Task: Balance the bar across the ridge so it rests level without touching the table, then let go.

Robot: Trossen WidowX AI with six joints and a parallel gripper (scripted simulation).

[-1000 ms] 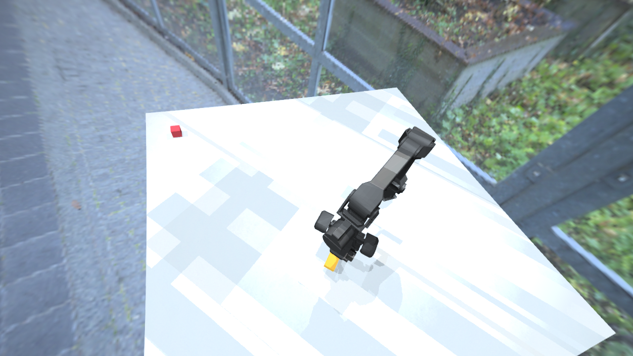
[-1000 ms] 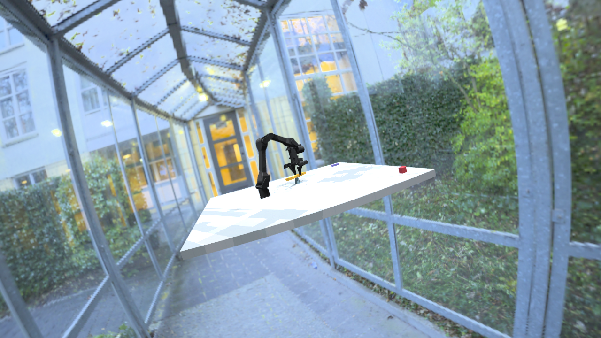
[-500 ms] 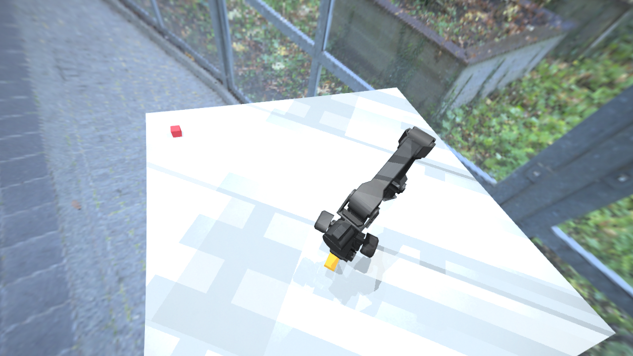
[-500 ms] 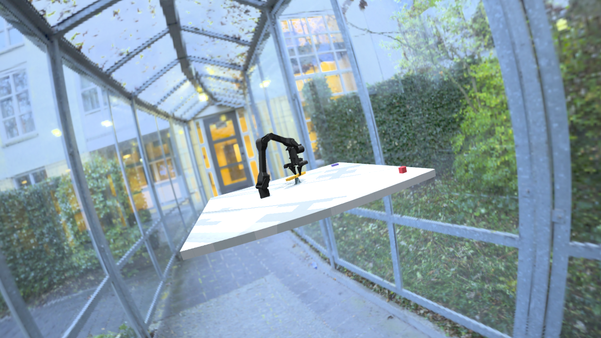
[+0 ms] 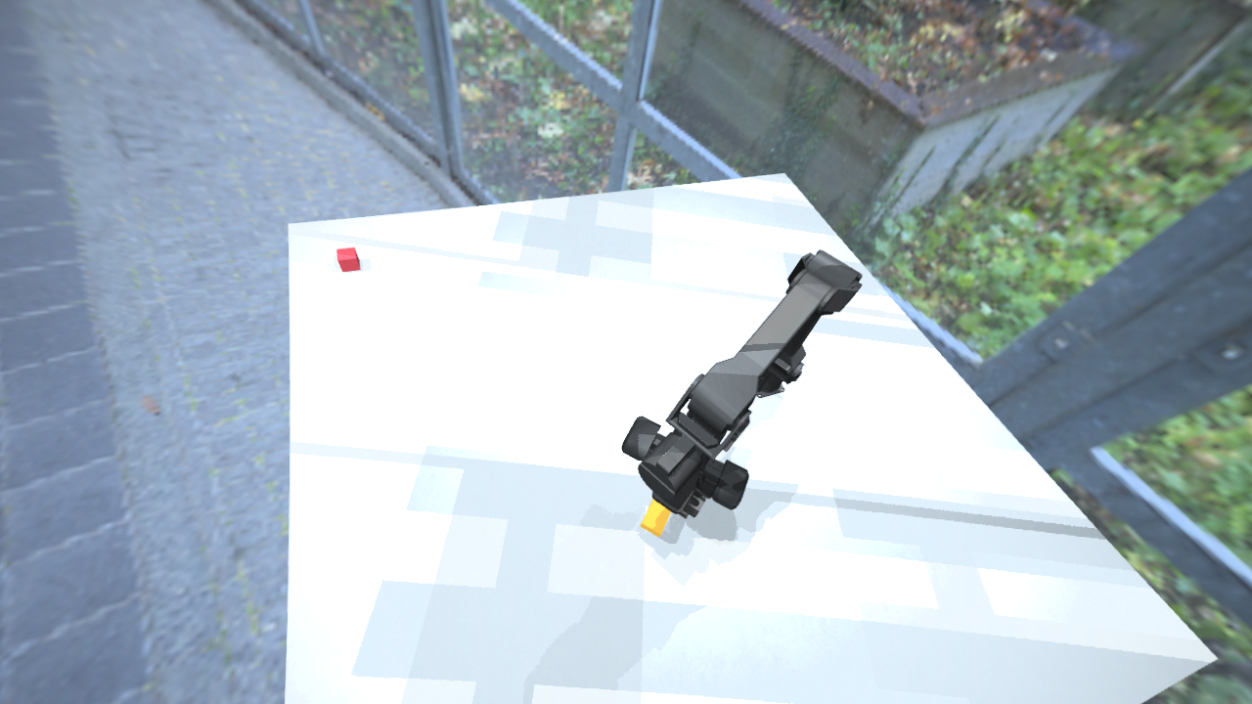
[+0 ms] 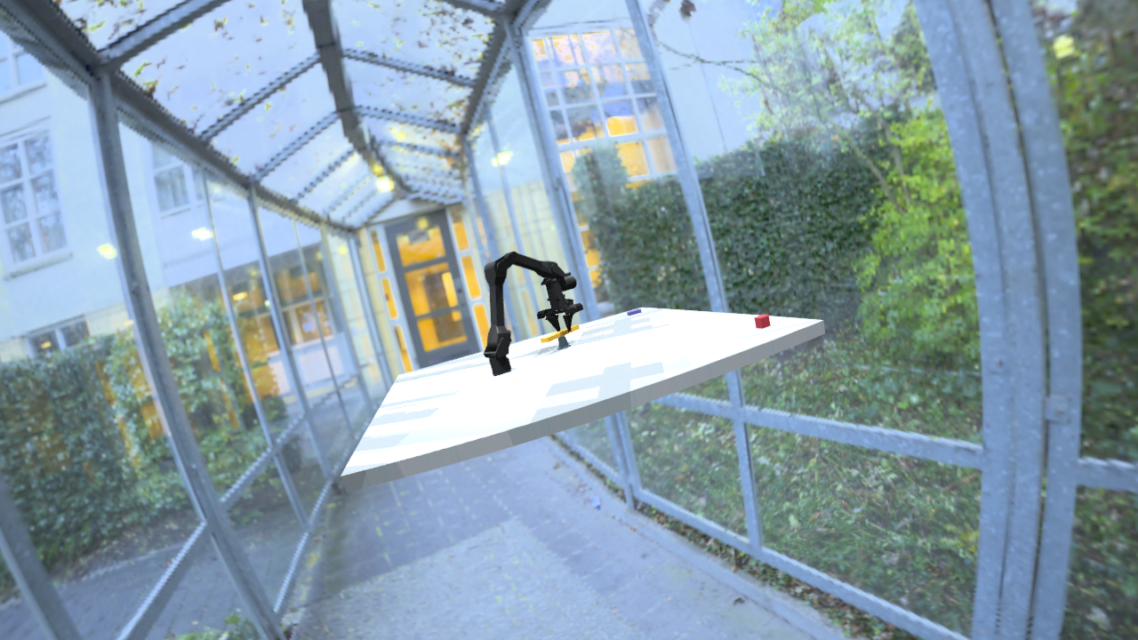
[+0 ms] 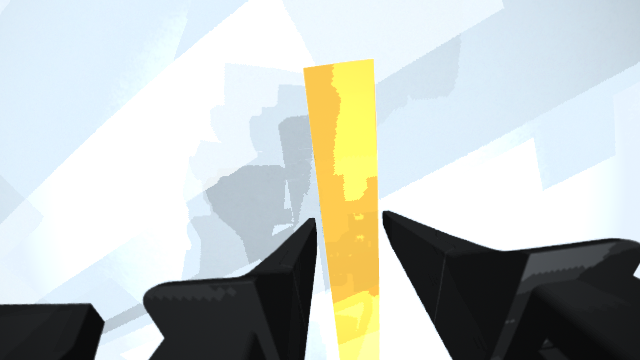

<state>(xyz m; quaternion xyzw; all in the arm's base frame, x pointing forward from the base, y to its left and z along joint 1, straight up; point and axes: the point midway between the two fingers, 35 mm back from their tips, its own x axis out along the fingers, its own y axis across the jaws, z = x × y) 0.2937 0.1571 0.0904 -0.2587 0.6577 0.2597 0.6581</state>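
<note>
My gripper tip is now 20 mm to the left of the bar and 20 mm past it. Also, from my gripper tip: purple piece: 450 mm ahead, 340 mm to the left, 50 mm below; red cube: 660 mm to the right, 450 mm ahead, 40 mm below.
</note>
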